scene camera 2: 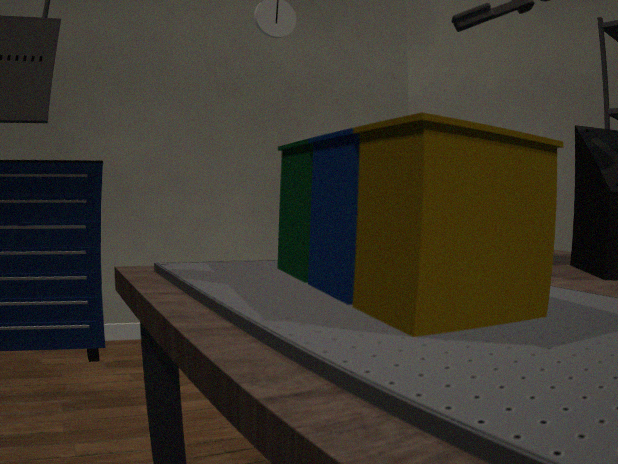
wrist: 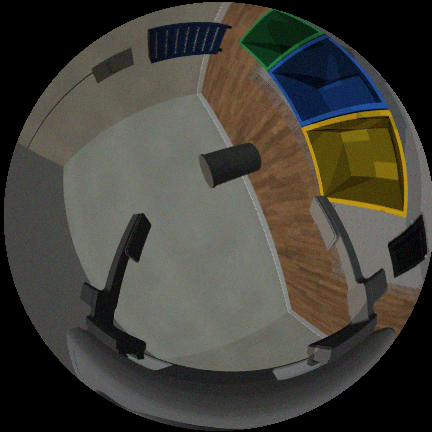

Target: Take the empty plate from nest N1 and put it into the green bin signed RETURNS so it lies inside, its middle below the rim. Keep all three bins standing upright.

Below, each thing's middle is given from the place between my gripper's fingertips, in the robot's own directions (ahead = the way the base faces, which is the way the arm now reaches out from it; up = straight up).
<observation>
The yellow bin (scene camera 2: 456,220) lies 270 mm below my hand, 50 mm behind it and 10 mm to the left of it. From my hand the other things lie so: blue bin (scene camera 2: 335,172) (270 mm below, 120 mm to the right, 80 mm behind); green bin (scene camera 2: 297,158) (270 mm below, 250 mm to the right, 110 mm behind).
</observation>
